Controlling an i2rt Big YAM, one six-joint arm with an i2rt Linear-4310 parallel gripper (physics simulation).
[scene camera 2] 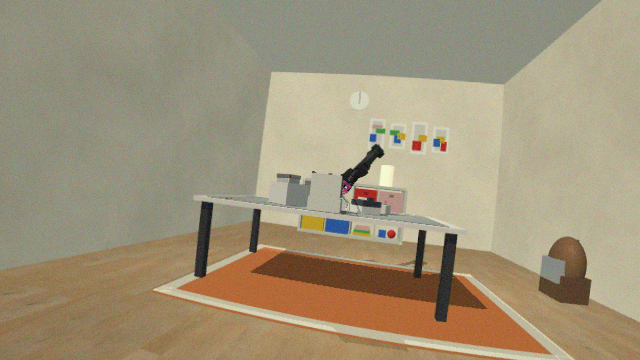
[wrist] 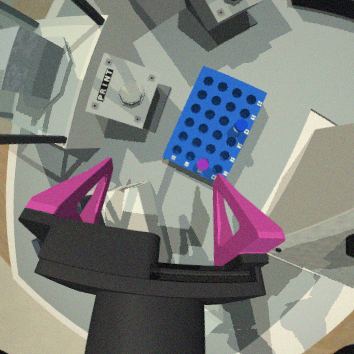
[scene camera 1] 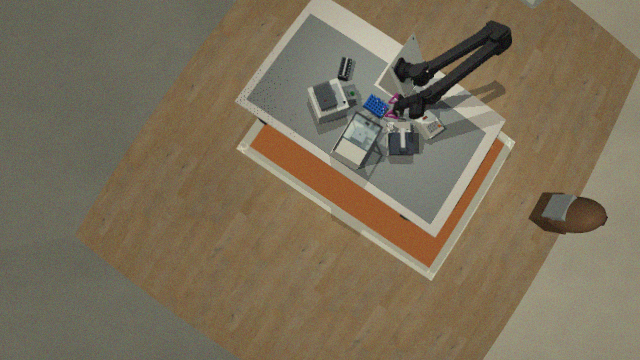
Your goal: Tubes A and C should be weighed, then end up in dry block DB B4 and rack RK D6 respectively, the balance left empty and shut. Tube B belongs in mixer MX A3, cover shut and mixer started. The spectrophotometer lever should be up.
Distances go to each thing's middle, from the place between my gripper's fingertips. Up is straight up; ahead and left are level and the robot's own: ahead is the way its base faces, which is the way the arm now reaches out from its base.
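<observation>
Grey PRINT button box (wrist: 122, 90): my hand 12 cm short of it, 7 cm to the left of it, 6 cm above it. Glass-box balance (scene camera 1: 354, 144): 26 cm ahead of my hand, 7 cm to the right of it, 1 cm above it. Grey box with green button (wrist: 220, 27): 3 cm ahead of my hand, 24 cm to the right of it, 6 cm below it.
</observation>
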